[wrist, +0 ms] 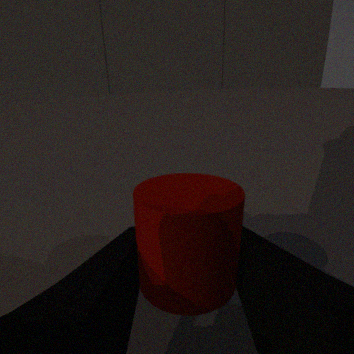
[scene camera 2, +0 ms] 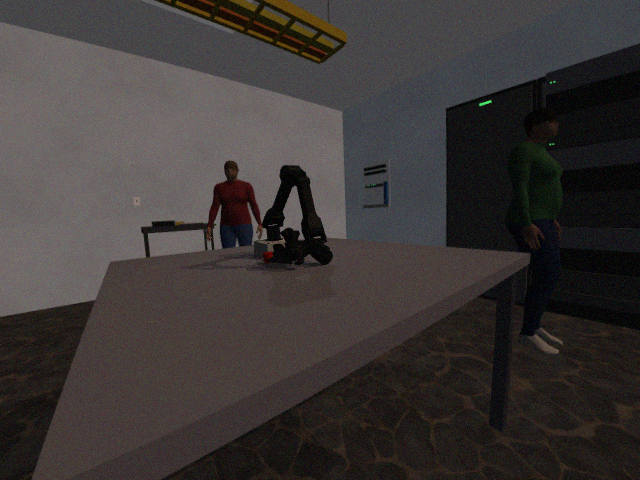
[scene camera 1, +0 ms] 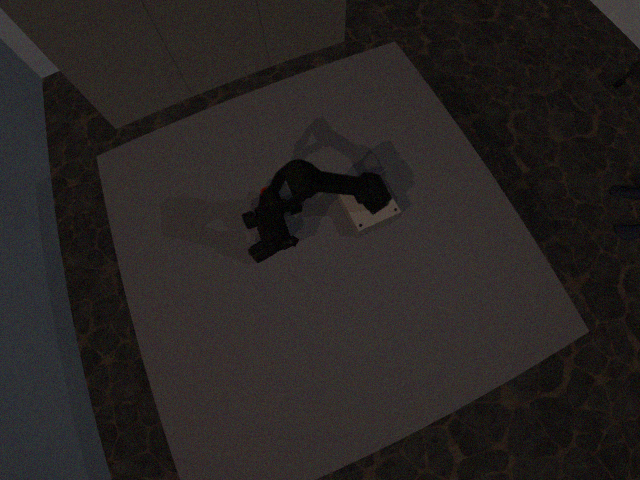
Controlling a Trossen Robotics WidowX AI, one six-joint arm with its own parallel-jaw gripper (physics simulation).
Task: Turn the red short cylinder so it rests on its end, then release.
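Observation:
The red short cylinder (scene camera 1: 263, 190) (scene camera 2: 267, 256) (wrist: 188, 245) is between the two black fingers of my gripper (wrist: 185, 236). In the wrist view one flat end faces up in the picture and the curved side faces the camera. My gripper is shut on it. In scene camera 2 the cylinder shows as a small red patch at the left end of the low, nearly level gripper, close to the table top. In scene camera 1 the arm hides most of it. Whether its lower end touches the table cannot be told.
The table (scene camera 1: 330, 330) (scene camera 2: 217, 330) bears the arm's pale base block (scene camera 1: 373, 217) (scene camera 2: 262, 249), close beside the folded arm. Shadows of the arm lie on the table top. Two people stand beyond the table, one in a red top (scene camera 2: 234, 204), one in a green top (scene camera 2: 535, 180).

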